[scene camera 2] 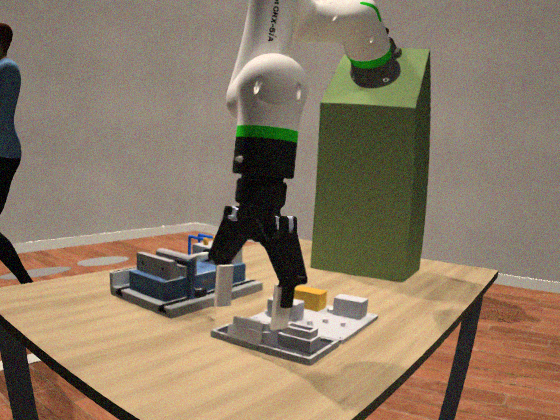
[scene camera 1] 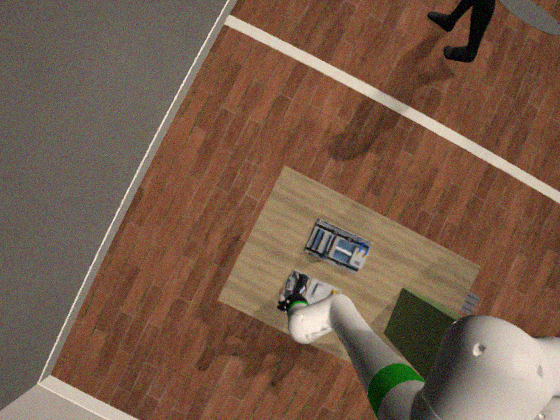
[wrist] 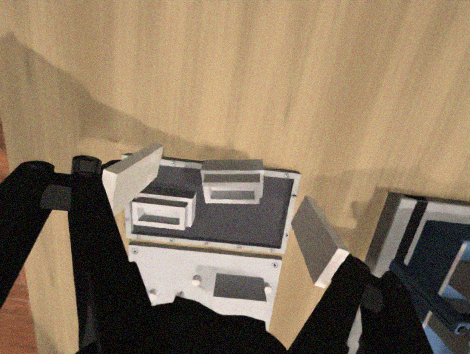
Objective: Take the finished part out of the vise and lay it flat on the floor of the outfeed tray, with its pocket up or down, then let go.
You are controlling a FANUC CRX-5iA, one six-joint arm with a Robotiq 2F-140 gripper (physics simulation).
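Places are measured from the arm's base along level axes (x back, y right, z up), in millimetres.
Pixels of known places: gripper, fingertip midpoint: (scene camera 2: 248, 316) (scene camera 1: 289, 285) (wrist: 231, 186); arm's base, origin of the base link: (scene camera 2: 376, 72).
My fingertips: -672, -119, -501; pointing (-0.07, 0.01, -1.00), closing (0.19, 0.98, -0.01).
For each thing: its top centre in the pictures, then the offset to it from my fingertips, as dx, dy, dz.
- pale grey part with a pocket, middle of its top: (wrist: 232, 189) (scene camera 2: 250, 318) (scene camera 1: 290, 285) +5, +2, -4
- second pocketed part, middle of its top: (wrist: 158, 216) (scene camera 2: 300, 326) +48, -66, -13
- blue vise, middle of its top: (scene camera 2: 187, 248) (scene camera 1: 342, 249) +142, +279, +45
- pale plate with pegs, middle of its top: (wrist: 201, 306) (scene camera 2: 316, 317) (scene camera 1: 320, 300) +192, -12, -46
- yellow block, middle of its top: (scene camera 2: 310, 290) +240, +36, -10
My gripper (scene camera 1: 291, 291) (scene camera 2: 252, 296) (wrist: 231, 186) is wide open above the outfeed tray (wrist: 291, 210) (scene camera 2: 265, 352), one finger near each end. A pale grey part with a pocket (wrist: 232, 182) (scene camera 2: 247, 327) is in the tray between and below the fingers, touched by neither in the wrist view. It looks tipped, its grey side along the far rim; whether it leans on that rim I cannot tell. A second pocketed part (wrist: 162, 212) (scene camera 2: 300, 340) sits in the tray's left half in the wrist view, pocket up. The blue vise (scene camera 1: 342, 250) (scene camera 2: 157, 287) (wrist: 435, 245) stands beside the tray.
A pale plate with pegs (scene camera 2: 332, 322) (wrist: 165, 265) adjoins the tray and carries a yellow block (scene camera 2: 311, 297) and grey blocks (scene camera 2: 351, 306). A tall green pedestal (scene camera 2: 370, 190) (scene camera 1: 420, 330) stands behind. A person (scene camera 2: 9, 110) (scene camera 1: 477, 30) is on the floor beyond the table.
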